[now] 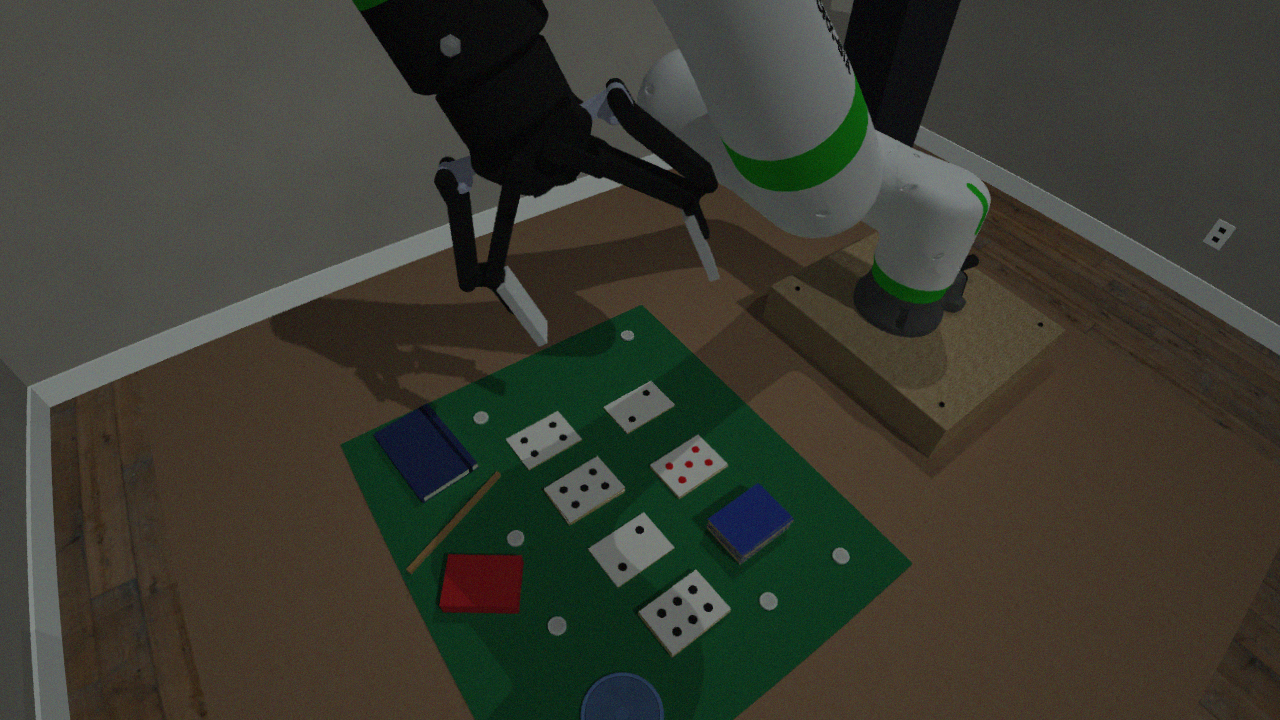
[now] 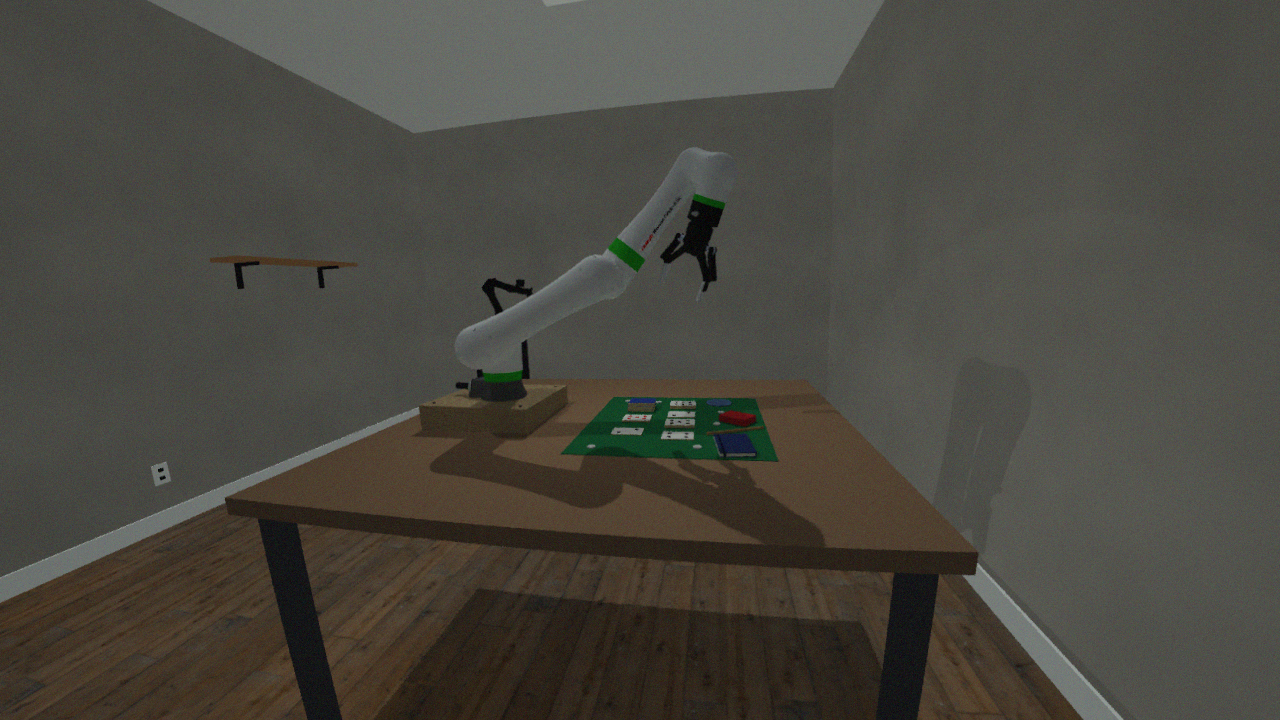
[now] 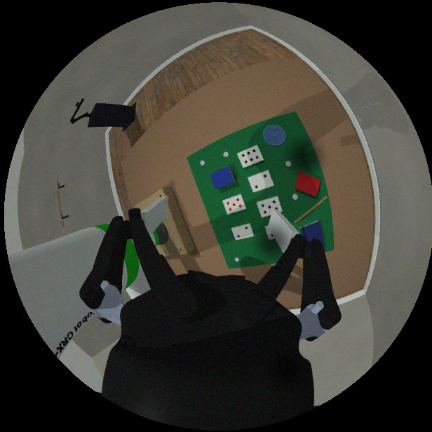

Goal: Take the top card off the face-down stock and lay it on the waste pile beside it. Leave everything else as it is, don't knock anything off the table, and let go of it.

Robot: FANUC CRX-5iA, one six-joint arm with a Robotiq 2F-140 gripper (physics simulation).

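Pixels of known places: gripper, fingertip midpoint: [image 1: 625, 302] [image 2: 679, 291]; arm's base, link origin: [image 1: 897, 305] [image 2: 504, 396].
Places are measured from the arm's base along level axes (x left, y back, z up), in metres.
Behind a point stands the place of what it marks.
Observation:
The face-down stock [image 1: 750, 519] [image 2: 641, 405] [image 3: 222, 177] is a thick block of cards with a blue top, lying on the green mat [image 1: 805, 501] {x 0.209, y -0.323, z -0.072 m} [image 2: 608, 450] {x -0.188, y -0.464, z -0.072 m} [image 3: 202, 182]. A face-up white card pile with red dots [image 1: 688, 465] {x 0.093, y -0.442, z -0.066 m} [image 2: 637, 418] {x 0.076, y -0.447, z -0.065 m} [image 3: 234, 204] lies beside it, apart from it; it appears to be the waste pile. My gripper [image 1: 626, 308] {x 0.153, y -0.572, z 0.329 m} [image 2: 681, 290] {x 0.153, y -0.572, z 0.329 m} [image 3: 219, 211] is wide open and empty. It hangs high above the table, tilted, off to the side of the stock and not over it.
Black-dotted face-up cards [image 1: 631, 548] {x 0.172, y -0.567, z -0.069 m} [image 3: 260, 181] lie near the stock. The mat also bears a red box [image 1: 481, 582] {x 0.147, y -0.753, z -0.052 m} [image 3: 307, 184], a navy notebook [image 1: 424, 453] {x -0.072, y -0.772, z -0.060 m} [image 2: 735, 445] {x -0.101, y -0.778, z -0.060 m}, a thin stick [image 1: 453, 522] {x 0.047, y -0.763, z -0.065 m}, a round blue disc [image 1: 622, 700] {x 0.334, y -0.654, z -0.068 m} [image 3: 274, 135] and several small white discs [image 1: 768, 600] {x 0.306, y -0.447, z -0.068 m}.

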